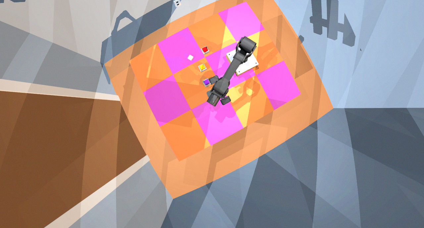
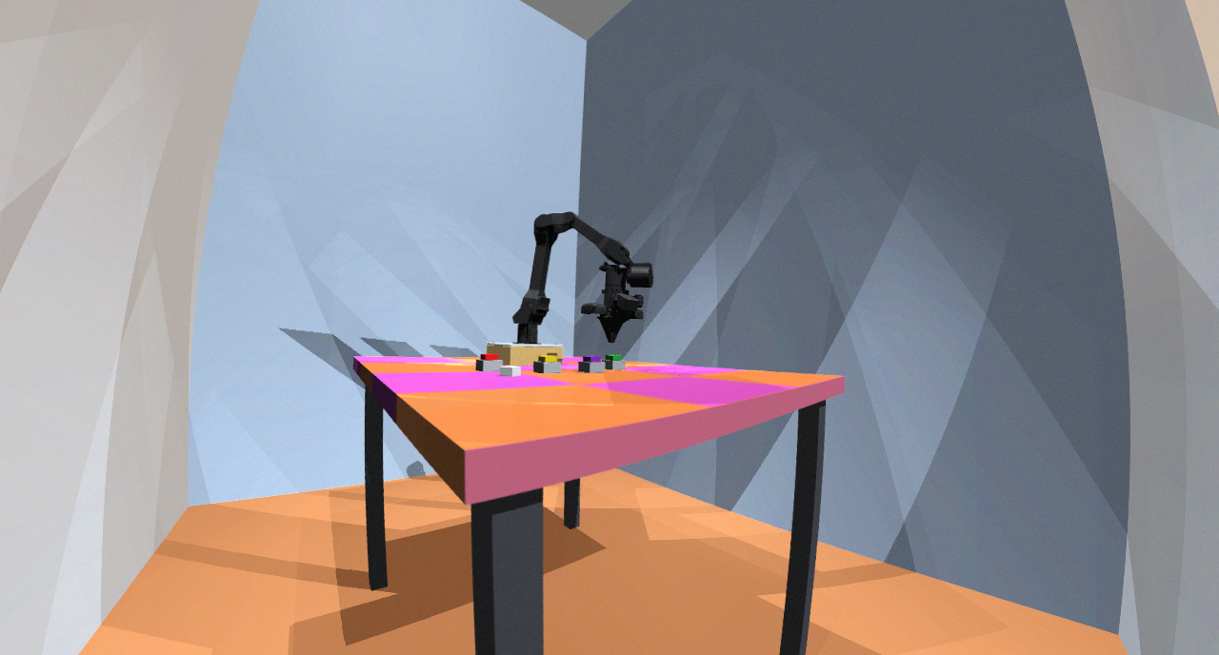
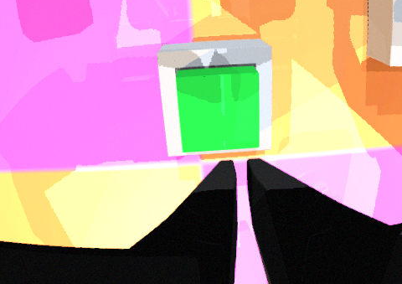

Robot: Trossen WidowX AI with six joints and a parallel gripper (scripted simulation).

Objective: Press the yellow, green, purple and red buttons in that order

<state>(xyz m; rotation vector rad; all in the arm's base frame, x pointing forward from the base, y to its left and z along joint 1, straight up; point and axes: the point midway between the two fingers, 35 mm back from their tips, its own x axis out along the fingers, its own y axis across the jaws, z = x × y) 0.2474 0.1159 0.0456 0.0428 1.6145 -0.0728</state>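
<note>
Now: gripper tip 4 cm above the green button and 1 cm short of it. Also, from my gripper tip: yellow button: 22 cm to the right, 4 cm below; small white block: 34 cm to the right, 6 cm below, 4 cm ahead; purple button: 11 cm to the right, 4 cm below, 4 cm ahead.
</note>
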